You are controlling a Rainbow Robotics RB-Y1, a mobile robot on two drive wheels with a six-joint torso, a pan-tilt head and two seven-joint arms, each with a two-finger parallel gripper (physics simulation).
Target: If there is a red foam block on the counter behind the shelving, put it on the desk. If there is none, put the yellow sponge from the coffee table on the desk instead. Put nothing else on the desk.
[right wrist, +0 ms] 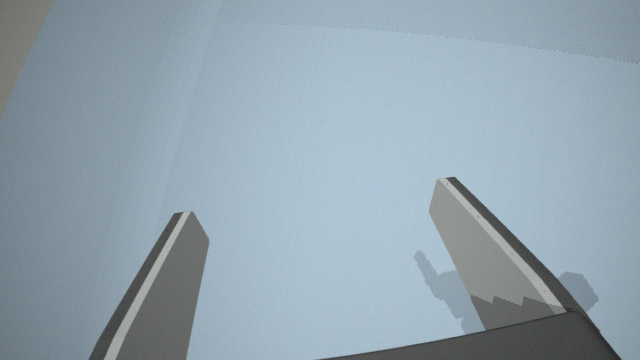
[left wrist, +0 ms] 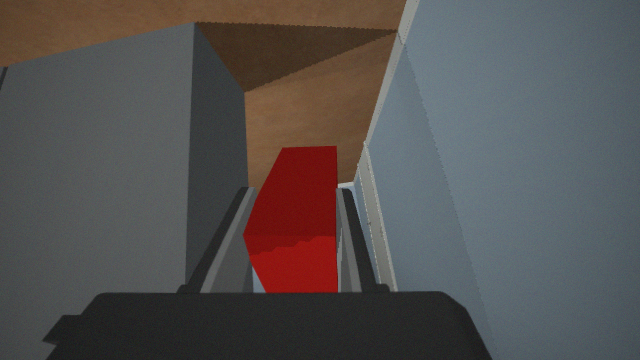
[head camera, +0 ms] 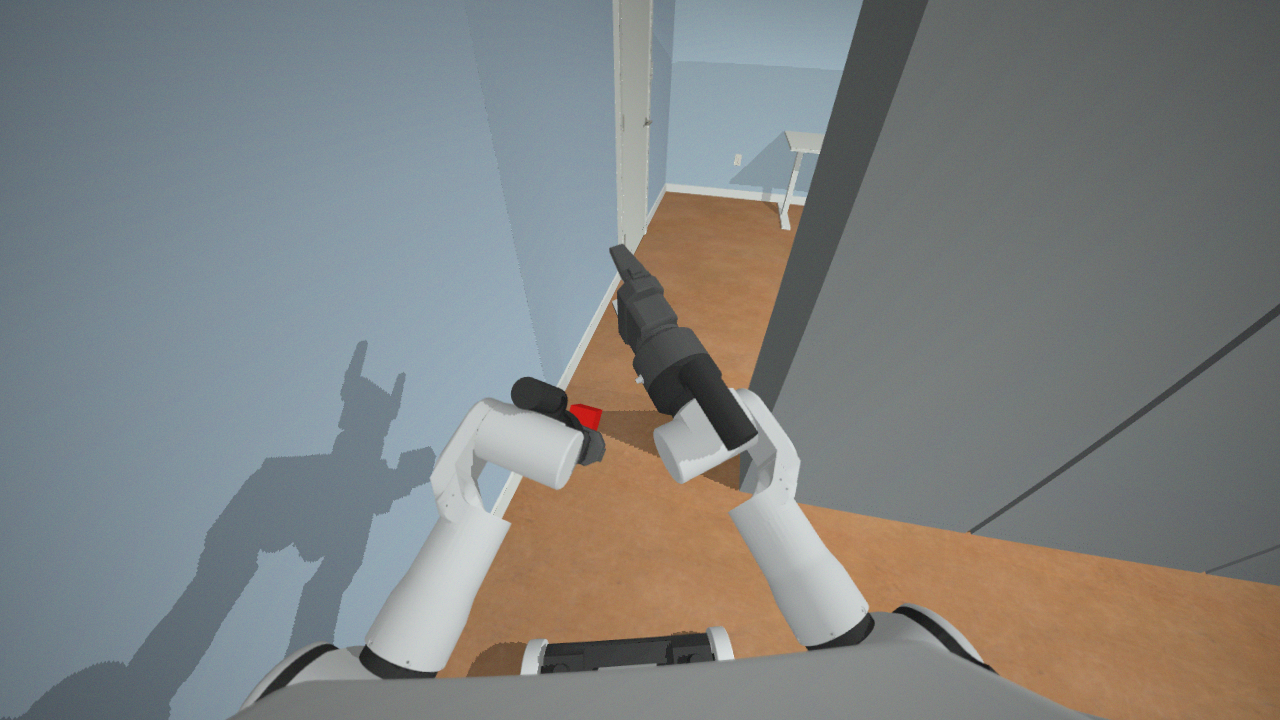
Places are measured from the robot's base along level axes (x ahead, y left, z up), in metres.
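Pixels of known places: left gripper, between the fingertips: (left wrist: pixel 296 199); right gripper, between the fingertips: (right wrist: pixel 317 211) (head camera: pixel 617 276).
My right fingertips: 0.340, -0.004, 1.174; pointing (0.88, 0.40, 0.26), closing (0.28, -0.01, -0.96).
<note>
Behind a point stands the place of what it marks, as x, y, z.
A red foam block (head camera: pixel 586 415) {0.272, 0.056, 0.947} (left wrist: pixel 300 200) {0.256, 0.079, 0.898} is between the two fingers of my left gripper (left wrist: pixel 296 199) {0.263, 0.073, 0.896}, which is shut on it, above the floor. In the head camera the left wrist partly hides the block. My right gripper (head camera: pixel 619 252) {0.340, -0.004, 1.174} (right wrist: pixel 317 211) {0.340, -0.004, 1.174} is open and empty, pointing toward a blue wall. Part of a white desk-like table (head camera: pixel 803 141) {3.482, -1.732, 0.720} shows at the far end of the passage in the head camera, cut off by a grey panel. The counter, the coffee table and the yellow sponge do not show.
A tall grey panel (head camera: pixel 1056 250) {0.473, -0.895, 1.151} (left wrist: pixel 100 175) {0.497, -0.812, 0.627} stands at the right in the head camera. A blue wall (head camera: pixel 268 223) {0.430, 0.524, 1.233} (left wrist: pixel 540 150) {0.708, 0.443, 0.815} runs along the left, close to my left arm. Between them the brown floor (head camera: pixel 707 259) {2.618, -0.763, 0.000} leads past a white door frame (head camera: pixel 632 116) {2.650, -0.141, 1.018}.
</note>
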